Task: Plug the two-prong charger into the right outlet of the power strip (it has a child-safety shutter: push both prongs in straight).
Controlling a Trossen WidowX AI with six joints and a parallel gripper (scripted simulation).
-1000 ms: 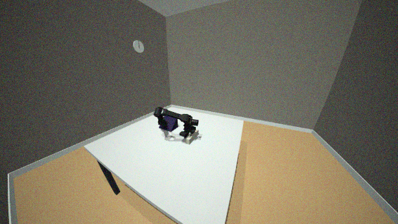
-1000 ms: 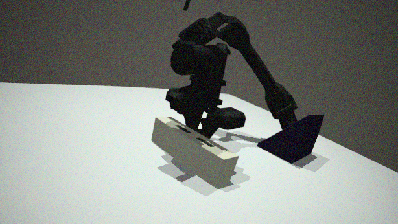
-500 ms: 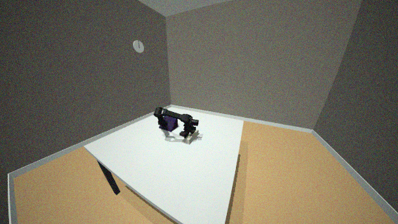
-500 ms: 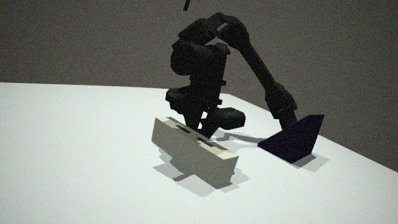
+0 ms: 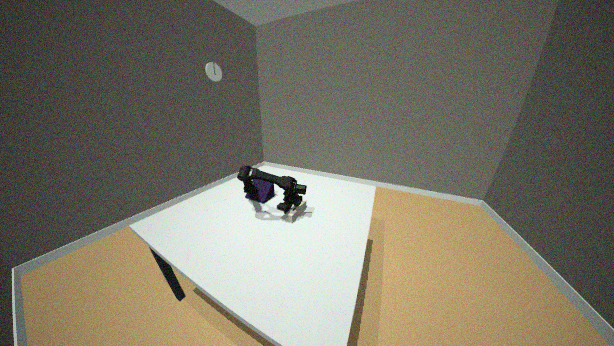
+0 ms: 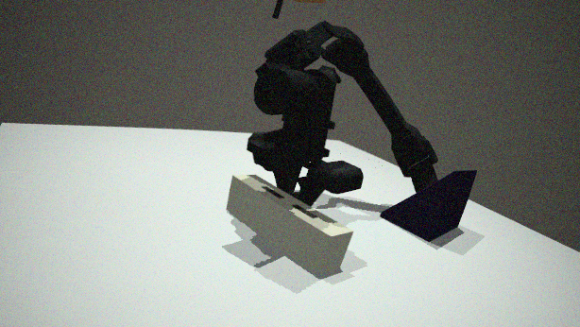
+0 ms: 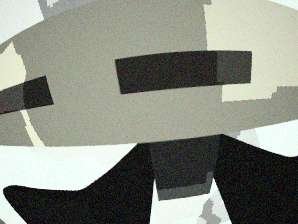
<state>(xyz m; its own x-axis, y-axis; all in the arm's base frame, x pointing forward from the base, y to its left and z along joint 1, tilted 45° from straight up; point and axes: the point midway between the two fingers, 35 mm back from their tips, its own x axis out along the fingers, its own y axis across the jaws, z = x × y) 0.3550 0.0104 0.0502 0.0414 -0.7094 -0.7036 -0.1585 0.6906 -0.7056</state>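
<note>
The two-prong charger lies 20 mm ahead of my gripper tip and 10 mm above it.
</note>
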